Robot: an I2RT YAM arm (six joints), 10 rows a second.
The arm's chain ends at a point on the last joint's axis. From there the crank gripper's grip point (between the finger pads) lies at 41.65 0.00 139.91 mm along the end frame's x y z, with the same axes.
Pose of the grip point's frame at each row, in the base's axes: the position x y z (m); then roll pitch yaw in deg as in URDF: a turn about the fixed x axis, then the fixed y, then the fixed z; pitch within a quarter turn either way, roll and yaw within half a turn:
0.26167 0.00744 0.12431 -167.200 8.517 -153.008
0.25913 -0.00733 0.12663 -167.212 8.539 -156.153
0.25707 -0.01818 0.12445 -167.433 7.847 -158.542
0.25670 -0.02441 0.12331 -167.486 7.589 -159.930
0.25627 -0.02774 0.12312 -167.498 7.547 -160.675
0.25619 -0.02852 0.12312 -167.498 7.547 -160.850
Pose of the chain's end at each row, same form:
0.26630 0.04458 0.26541 -167.200 8.517 -153.008
0.26575 0.02946 0.26774 -167.212 8.539 -156.153
0.26698 0.01843 0.26542 -167.433 7.847 -158.542
0.26813 0.01204 0.26420 -167.486 7.589 -159.930
0.26828 0.00857 0.26400 -167.498 7.547 -160.675
0.26831 0.00775 0.26400 -167.498 7.547 -160.850

